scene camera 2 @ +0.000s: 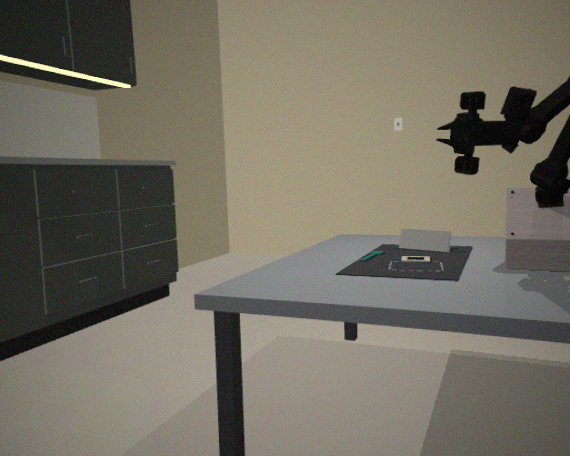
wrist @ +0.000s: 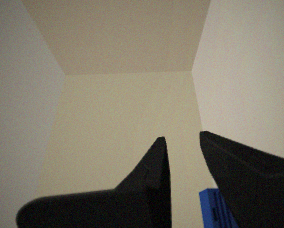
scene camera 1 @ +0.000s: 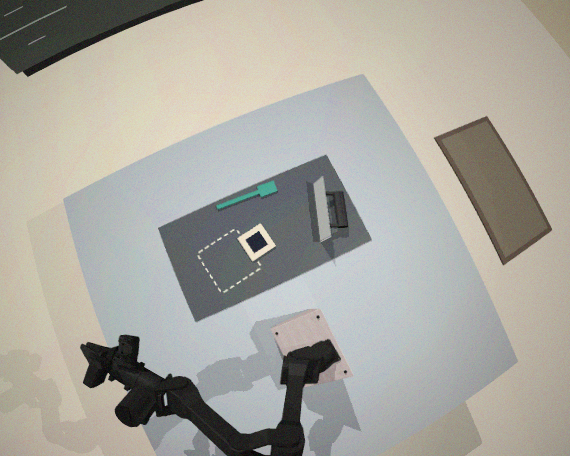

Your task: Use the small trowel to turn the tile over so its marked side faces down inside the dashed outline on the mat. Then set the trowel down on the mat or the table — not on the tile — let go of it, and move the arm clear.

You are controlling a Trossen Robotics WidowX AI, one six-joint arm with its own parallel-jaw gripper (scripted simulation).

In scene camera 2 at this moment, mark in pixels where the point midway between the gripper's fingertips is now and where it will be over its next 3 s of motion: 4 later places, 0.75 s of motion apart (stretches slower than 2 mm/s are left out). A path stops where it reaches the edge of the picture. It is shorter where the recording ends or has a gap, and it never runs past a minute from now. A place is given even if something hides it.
My gripper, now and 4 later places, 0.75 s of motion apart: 437, 134; 393, 167; 369, 187; 382, 202; 432, 217
